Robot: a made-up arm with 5 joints. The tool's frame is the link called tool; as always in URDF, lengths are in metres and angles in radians.
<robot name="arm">
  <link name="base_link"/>
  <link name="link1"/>
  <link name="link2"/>
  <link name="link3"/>
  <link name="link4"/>
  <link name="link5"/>
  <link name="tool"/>
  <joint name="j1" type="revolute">
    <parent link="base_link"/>
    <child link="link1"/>
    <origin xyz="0.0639 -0.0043 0.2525" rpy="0 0 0"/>
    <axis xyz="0 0 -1"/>
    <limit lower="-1.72" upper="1.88" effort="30" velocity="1.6"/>
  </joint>
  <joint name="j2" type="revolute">
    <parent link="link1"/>
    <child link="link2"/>
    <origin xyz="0.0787 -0.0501 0.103" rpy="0 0 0"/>
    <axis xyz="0 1 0"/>
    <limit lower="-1.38" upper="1.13" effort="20" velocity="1.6"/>
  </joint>
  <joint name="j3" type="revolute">
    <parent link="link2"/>
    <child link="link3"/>
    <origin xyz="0.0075 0.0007 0.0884" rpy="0 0 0"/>
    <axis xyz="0 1 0"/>
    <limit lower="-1.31" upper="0.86" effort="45" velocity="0.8"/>
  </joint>
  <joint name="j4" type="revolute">
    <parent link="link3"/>
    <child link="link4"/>
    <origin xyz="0.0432 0.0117 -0.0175" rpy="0 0 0"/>
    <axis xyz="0 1 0"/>
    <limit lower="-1.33" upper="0.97" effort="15" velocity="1.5"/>
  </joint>
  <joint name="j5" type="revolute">
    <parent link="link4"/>
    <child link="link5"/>
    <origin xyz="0.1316 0.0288 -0.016" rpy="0 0 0"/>
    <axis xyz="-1 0 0"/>
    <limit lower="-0.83" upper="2.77" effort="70" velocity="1.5"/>
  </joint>
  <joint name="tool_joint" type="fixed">
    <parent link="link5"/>
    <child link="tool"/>
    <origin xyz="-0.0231 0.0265 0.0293" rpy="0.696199 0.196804 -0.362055"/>
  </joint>
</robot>
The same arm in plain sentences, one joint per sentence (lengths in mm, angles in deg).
The arm has five revolute joints in a row. What follows holds with every joint at zero, and every direction is one of the base frame's. The first joint is mounted 63.9 mm along +x and 4.3 mm along -y and 252.5 mm along +z from the base frame's origin and turns about -z, from -98.55 to 107.72 deg. The second joint is mounted 78.7 mm along +x and 50.1 mm along -y and 103 mm along +z from the first joint and turns about +y, from -79.07 to 64.74 deg. The third joint is mounted 7.5 mm along +x and 0.7 mm along +y and 88.4 mm along +z from the second joint and turns about +y, from -75.06 to 49.27 deg. The fourth joint is mounted 43.2 mm along +x and 11.7 mm along +y and 17.5 mm along -z from the third joint and turns about +y, from -76.2 to 55.58 deg. The fifth joint is mounted 131.6 mm along +x and 28.8 mm along +y and 16 mm along -z from the fourth joint and turns about -x, from -47.56 to 158.71 deg. The tool frame, which is the frame that the pose is given for, is mounted 23.1 mm along -x and 26.5 mm along +y and 29.3 mm along +z from the fifth joint; its axes are the base frame's turned by roll 39.89, pitch 11.28 and yaw -20.74 deg (as in URDF: about the fixed x, then y, then z).
